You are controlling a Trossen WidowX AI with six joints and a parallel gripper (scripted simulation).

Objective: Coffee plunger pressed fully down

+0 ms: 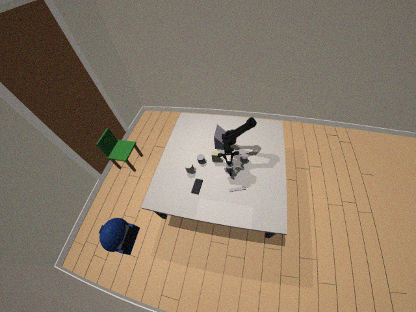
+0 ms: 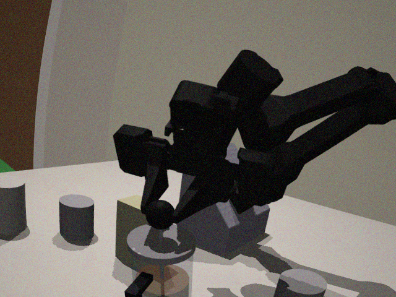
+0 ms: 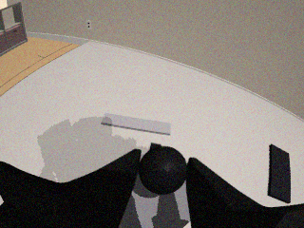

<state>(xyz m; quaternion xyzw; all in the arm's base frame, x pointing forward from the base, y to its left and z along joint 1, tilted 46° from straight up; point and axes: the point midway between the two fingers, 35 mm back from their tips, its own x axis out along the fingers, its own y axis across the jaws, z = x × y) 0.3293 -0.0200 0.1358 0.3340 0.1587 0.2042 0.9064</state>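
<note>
Right now my gripper tip is 90 mm above the coffee press. Also, from my gripper tip: pale yellow block: 150 mm behind, 150 mm to the right, 120 mm below; flat grey strip: 150 mm ahead, 90 mm to the left, 170 mm below.
</note>
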